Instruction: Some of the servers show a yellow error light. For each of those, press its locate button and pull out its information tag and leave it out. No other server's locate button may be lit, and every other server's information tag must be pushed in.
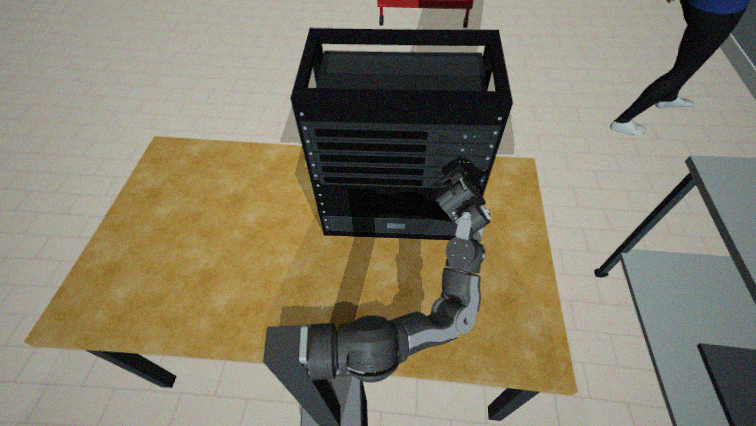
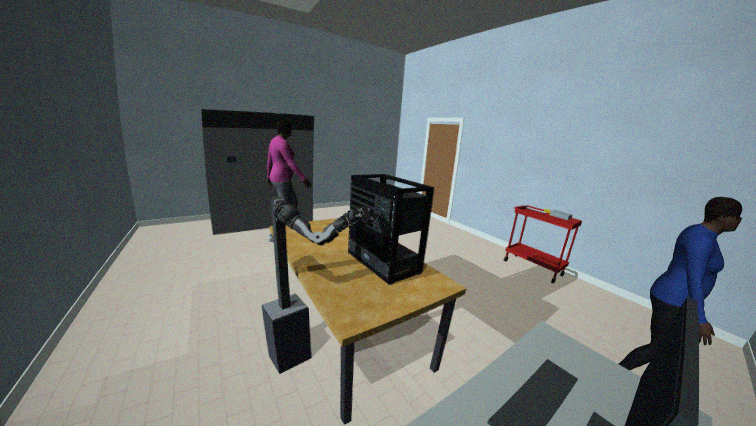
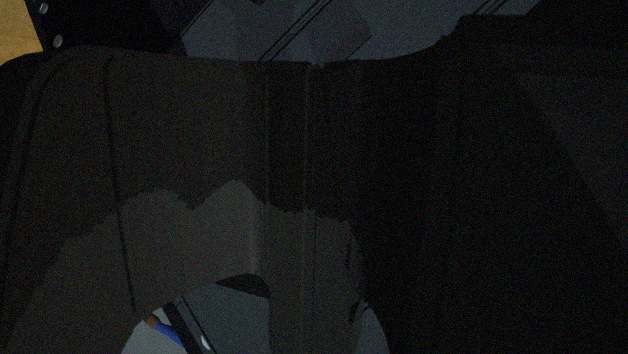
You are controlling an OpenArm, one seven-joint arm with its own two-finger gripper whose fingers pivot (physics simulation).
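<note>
The rack (image 1: pixel 400 103) (image 2: pixel 392 238) holds several dark servers. The top server (image 1: pixel 370 134) shows a grey button and a green light (image 1: pixel 474 136) at its right end. The second server (image 1: pixel 370 147) also has a grey button and a green light (image 1: pixel 471 149). The third server (image 1: pixel 370 159) has its right end behind my gripper (image 1: pixel 461 165) (image 2: pixel 359 212) (image 3: pixel 306 280), which is shut and empty at the rack's front. Small greenish or yellowish specks show beside the fingertips; their exact colour is unclear. The right ends of the lower servers are hidden. Information tags are too dark to make out.
The rack stands on the wooden table (image 1: pixel 211 238) (image 2: pixel 365 312). A grey desk (image 1: pixel 671 296) (image 2: pixel 529 359) is to the right. A red cart (image 1: pixel 424 3) (image 2: pixel 534 256) stands behind the rack. One person in blue (image 2: pixel 687 264) and one in pink (image 2: pixel 280 161) are in the room.
</note>
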